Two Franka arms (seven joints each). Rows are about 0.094 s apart.
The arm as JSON. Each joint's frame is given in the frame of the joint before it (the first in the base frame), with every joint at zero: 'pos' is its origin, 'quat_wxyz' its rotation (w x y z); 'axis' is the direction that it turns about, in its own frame. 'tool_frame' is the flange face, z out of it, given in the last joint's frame.
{
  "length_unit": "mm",
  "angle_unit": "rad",
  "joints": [
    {
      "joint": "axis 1",
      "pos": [
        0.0,
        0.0,
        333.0
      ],
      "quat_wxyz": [
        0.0,
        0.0,
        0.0,
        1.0
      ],
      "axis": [
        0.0,
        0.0,
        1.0
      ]
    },
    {
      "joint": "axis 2",
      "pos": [
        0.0,
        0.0,
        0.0
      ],
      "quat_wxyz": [
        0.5,
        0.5,
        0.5,
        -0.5
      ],
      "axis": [
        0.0,
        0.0,
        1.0
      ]
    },
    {
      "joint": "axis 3",
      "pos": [
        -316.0,
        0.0,
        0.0
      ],
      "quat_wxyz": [
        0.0,
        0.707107,
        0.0,
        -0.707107
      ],
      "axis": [
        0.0,
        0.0,
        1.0
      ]
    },
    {
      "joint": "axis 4",
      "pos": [
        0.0,
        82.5,
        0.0
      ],
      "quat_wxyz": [
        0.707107,
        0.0,
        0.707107,
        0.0
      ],
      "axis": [
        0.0,
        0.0,
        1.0
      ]
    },
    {
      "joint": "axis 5",
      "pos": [
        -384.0,
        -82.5,
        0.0
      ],
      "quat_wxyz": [
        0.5,
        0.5,
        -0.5,
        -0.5
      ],
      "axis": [
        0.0,
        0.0,
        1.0
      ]
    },
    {
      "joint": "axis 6",
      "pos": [
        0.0,
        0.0,
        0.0
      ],
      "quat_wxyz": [
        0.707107,
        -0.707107,
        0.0,
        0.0
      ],
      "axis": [
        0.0,
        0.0,
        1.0
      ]
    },
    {
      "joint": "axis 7",
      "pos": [
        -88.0,
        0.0,
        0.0
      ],
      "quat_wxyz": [
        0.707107,
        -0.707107,
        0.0,
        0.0
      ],
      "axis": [
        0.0,
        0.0,
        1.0
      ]
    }
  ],
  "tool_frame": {
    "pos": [
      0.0,
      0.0,
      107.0
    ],
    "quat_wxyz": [
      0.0,
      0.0,
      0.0,
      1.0
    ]
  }
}
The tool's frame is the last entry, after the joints.
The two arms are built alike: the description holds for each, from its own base.
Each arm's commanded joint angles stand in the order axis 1, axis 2, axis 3, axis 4, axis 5, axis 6, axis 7.
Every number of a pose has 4 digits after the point. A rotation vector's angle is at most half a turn.
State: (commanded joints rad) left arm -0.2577 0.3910 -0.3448 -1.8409 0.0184 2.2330 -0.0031; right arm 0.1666 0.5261 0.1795 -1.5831 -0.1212 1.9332 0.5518
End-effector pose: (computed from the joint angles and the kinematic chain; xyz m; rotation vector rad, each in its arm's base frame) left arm 0.5350 -0.3491 0.3295 2.8969 -0.8722 -0.0168; right arm 0.6381 0.2052 0.3224 3.0347 -0.2578 -0.2169
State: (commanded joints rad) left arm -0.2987 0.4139 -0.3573 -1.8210 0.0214 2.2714 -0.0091; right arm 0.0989 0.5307 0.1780 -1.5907 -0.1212 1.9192 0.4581
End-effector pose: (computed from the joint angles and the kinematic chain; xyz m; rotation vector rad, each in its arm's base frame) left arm 0.5243 -0.3808 0.3289 2.8575 -0.9280 0.0283; right arm 0.6472 0.1600 0.3150 3.0365 -0.2191 -0.2647
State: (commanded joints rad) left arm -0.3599 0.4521 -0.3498 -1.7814 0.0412 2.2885 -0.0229; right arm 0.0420 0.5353 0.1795 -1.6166 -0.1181 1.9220 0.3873
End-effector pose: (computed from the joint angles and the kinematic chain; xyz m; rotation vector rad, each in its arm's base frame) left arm 0.5141 -0.4137 0.3239 2.8336 -0.9927 0.0533; right arm 0.6485 0.1238 0.3011 3.0415 -0.1939 -0.3154
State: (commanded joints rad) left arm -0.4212 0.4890 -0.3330 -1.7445 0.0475 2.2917 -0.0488; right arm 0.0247 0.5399 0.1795 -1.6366 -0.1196 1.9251 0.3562
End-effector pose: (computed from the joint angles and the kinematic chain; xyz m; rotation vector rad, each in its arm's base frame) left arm 0.5033 -0.4414 0.3158 2.8233 -1.0184 0.0504; right arm 0.6454 0.1124 0.2898 3.0388 -0.1683 -0.3494
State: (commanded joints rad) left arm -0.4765 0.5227 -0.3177 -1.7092 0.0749 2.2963 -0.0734; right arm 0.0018 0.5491 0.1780 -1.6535 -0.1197 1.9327 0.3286
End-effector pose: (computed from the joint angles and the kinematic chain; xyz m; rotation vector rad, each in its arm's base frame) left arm 0.4930 -0.4660 0.3088 2.8210 -1.0636 0.0644; right arm 0.6436 0.0968 0.2772 3.0385 -0.1600 -0.3804
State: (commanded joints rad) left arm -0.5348 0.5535 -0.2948 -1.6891 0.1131 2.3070 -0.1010; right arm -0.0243 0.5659 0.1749 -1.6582 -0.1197 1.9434 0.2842
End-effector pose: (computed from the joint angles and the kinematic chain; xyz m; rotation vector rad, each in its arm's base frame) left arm 0.4801 -0.4870 0.2964 2.8297 -1.1178 0.0792; right arm 0.6451 0.0785 0.2649 3.0459 -0.1353 -0.4022
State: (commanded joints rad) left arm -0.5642 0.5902 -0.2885 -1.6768 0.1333 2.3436 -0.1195; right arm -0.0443 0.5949 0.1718 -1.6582 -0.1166 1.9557 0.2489
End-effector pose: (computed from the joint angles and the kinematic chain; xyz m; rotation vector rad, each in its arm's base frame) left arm 0.4726 -0.5016 0.2805 2.8205 -1.1381 0.0996; right arm 0.6459 0.0644 0.2467 3.0538 -0.1176 -0.4332
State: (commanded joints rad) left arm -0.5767 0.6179 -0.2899 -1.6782 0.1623 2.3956 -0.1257; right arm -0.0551 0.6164 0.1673 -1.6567 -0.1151 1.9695 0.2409
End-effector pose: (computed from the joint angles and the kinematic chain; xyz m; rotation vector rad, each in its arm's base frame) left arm 0.4674 -0.5105 0.2667 2.8019 -1.1711 0.1399; right arm 0.6470 0.0552 0.2340 3.0568 -0.1288 -0.4452
